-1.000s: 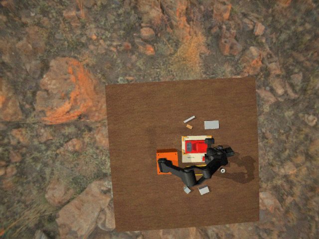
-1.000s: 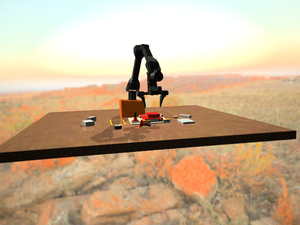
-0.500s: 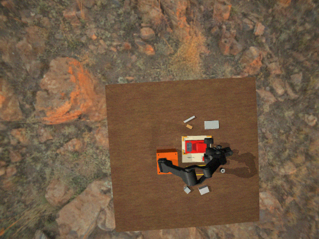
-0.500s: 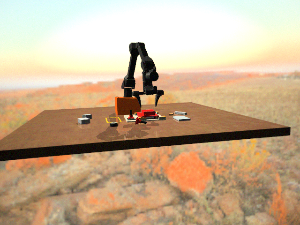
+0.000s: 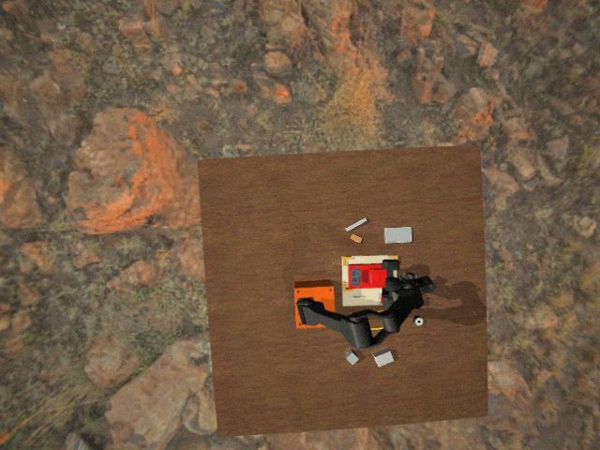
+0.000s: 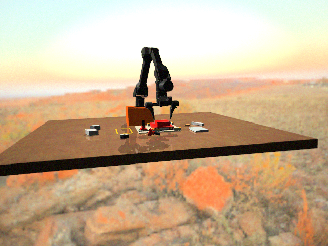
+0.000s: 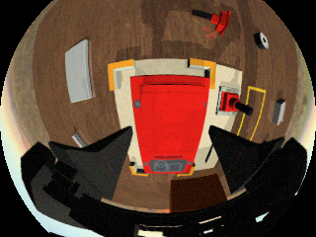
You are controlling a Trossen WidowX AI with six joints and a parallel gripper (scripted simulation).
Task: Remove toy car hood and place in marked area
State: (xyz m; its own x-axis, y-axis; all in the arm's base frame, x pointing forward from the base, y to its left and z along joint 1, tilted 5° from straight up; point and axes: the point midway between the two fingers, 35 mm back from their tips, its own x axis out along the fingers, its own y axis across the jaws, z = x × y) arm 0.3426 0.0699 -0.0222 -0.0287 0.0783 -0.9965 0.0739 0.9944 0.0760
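The red hood lies 2 cm below my gripper tip. Round my gripper tip: brown piece 18 cm to the left, 9 cm behind, 5 cm below; then black wheel 23 cm to the right, 16 cm ahead, 5 cm below.
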